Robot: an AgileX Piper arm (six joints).
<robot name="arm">
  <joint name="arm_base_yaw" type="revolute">
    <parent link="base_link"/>
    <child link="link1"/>
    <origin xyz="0 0 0.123"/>
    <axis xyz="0 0 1"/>
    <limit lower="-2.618" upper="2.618"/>
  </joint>
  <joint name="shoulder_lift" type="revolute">
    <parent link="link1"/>
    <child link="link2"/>
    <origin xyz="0 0 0"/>
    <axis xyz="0 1 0"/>
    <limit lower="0" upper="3.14"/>
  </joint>
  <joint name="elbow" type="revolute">
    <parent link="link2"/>
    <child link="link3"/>
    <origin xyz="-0.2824 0 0.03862"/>
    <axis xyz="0 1 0"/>
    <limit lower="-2.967" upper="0"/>
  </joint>
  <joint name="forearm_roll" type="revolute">
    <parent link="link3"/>
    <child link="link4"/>
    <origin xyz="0.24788 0 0.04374"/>
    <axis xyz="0.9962 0 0.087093"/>
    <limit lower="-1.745" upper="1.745"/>
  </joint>
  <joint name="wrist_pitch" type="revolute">
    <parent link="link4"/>
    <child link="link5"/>
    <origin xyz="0 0 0"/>
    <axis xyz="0 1 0"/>
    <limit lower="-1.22" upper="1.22"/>
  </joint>
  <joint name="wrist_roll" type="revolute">
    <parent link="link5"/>
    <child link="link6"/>
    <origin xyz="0.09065 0 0.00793"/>
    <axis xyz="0.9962 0 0.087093"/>
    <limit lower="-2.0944" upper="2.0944"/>
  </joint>
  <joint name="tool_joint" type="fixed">
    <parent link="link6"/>
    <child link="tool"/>
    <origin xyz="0 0 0" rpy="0 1.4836 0"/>
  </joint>
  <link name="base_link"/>
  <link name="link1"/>
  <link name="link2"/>
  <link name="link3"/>
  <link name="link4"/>
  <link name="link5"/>
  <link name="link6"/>
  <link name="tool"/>
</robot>
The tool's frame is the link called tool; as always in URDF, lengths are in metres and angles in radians.
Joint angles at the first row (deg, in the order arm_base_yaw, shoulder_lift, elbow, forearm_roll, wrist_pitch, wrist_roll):
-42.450 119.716 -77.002 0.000 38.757 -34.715
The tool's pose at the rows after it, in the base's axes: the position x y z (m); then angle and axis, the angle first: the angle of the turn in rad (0 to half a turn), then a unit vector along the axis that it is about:
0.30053 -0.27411 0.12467 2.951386 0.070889 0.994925 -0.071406
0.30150 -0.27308 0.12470 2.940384 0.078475 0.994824 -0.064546
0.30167 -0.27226 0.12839 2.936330 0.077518 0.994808 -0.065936
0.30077 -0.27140 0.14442 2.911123 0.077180 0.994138 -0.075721
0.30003 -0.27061 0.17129 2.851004 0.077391 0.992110 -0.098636
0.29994 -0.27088 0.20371 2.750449 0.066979 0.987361 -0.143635
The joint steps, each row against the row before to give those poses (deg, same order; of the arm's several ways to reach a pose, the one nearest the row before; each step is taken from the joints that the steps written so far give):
0.000 0.001 0.000 0.587 -0.094 0.001
-0.001 -0.001 0.000 1.436 0.001 -0.145
0.100 -0.534 0.001 0.000 0.251 0.000
0.001 -2.289 -0.002 0.000 0.464 0.002
-0.001 -3.700 -0.110 0.117 -0.512 -0.002
0.000 -4.284 0.000 -0.111 -3.403 -1.092

